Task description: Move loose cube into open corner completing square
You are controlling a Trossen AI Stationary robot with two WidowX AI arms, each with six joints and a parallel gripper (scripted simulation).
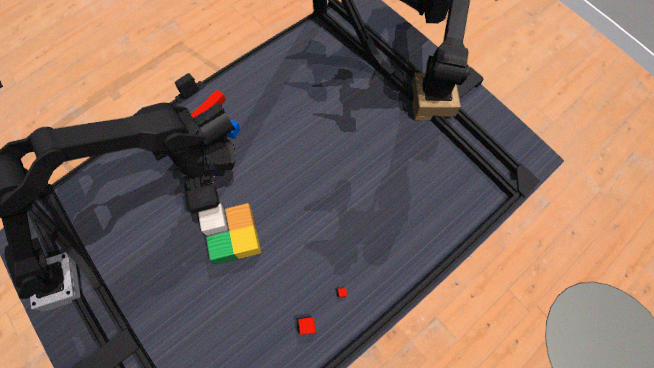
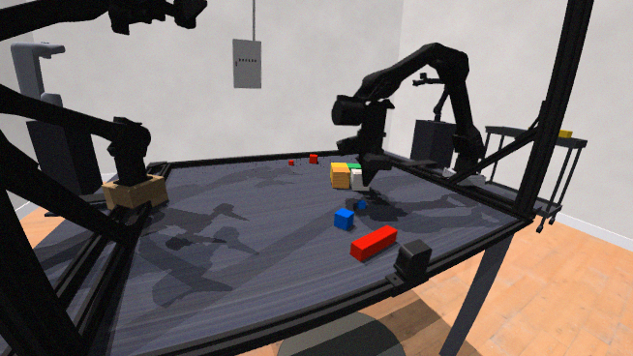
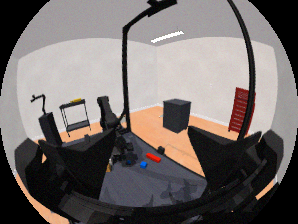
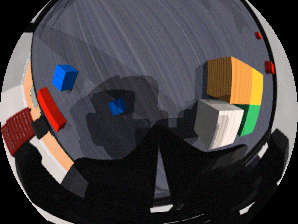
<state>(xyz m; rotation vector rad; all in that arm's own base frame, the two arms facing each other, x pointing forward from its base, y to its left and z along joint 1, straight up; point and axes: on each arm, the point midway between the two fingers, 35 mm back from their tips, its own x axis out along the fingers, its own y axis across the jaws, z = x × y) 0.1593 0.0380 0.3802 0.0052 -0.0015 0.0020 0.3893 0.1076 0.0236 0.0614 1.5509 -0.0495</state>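
The white cube lies 8 cm ahead of my right hand, 2 cm to the right of it and 5 cm below it. Round my right hand: green cube: 15 cm ahead, 3 cm to the right, 5 cm below; orange cube: 11 cm ahead, 3 cm to the left, 5 cm below; yellow cube: 16 cm ahead, 2 cm to the left, 5 cm below.
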